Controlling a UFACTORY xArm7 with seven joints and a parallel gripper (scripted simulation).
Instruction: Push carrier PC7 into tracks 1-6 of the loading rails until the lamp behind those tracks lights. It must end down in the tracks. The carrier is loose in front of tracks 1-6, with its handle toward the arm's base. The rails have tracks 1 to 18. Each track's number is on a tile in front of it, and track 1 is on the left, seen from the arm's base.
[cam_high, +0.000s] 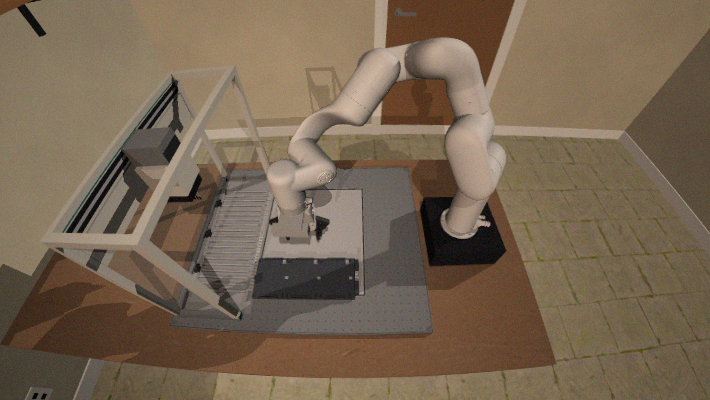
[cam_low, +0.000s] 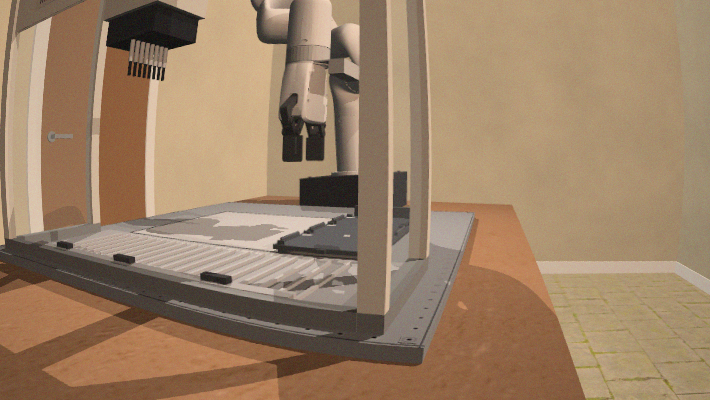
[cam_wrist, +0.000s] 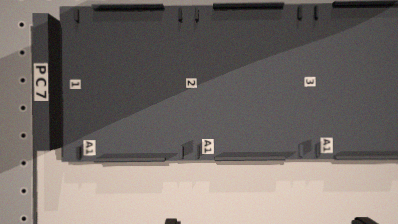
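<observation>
The carrier PC7 is 11 cm below my hand, 9 cm to the left of it and 1 cm behind it.
</observation>
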